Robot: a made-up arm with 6 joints.
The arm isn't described. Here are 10 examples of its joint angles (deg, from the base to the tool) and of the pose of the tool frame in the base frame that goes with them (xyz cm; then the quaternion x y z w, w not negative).
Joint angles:
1: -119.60 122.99 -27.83 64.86 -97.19 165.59
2: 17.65 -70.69 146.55 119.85 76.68 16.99
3: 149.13 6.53 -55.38 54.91 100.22 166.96
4: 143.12 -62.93 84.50 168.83 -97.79 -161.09
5: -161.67 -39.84 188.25 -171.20 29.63 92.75
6: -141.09 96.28 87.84 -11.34 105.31 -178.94
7: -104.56 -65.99 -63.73 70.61 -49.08 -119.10
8: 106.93 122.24 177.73 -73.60 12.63 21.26
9: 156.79 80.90 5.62 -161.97 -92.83 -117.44
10: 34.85 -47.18 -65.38 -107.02 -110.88 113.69
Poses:
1: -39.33 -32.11 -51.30 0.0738 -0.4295 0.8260 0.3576
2: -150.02 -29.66 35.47 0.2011 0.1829 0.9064 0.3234
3: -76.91 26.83 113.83 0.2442 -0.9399 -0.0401 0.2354
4: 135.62 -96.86 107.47 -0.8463 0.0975 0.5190 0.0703
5: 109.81 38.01 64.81 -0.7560 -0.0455 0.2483 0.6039
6: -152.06 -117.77 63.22 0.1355 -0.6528 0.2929 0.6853
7: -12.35 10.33 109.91 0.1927 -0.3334 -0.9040 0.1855
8: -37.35 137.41 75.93 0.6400 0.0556 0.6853 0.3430
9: -161.62 62.44 8.21 0.1007 -0.5522 0.8200 0.1123
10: -13.15 13.06 126.47 0.1433 -0.1576 0.9134 0.3469
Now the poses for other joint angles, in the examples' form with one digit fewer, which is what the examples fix.
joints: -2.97 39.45 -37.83 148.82 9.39 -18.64
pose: 114.6 -4.2 49.4 -0.648 0.272 0.619 0.350
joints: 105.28 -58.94 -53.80 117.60 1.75 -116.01
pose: -1.9 4.9 131.8 0.021 -0.035 0.802 0.596
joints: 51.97 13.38 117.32 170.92 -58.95 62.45
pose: -7.8 -14.4 230.4 -0.361 0.364 -0.778 0.363
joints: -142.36 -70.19 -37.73 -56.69 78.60 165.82
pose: 25.6 40.9 151.5 0.052 -0.448 0.708 0.544
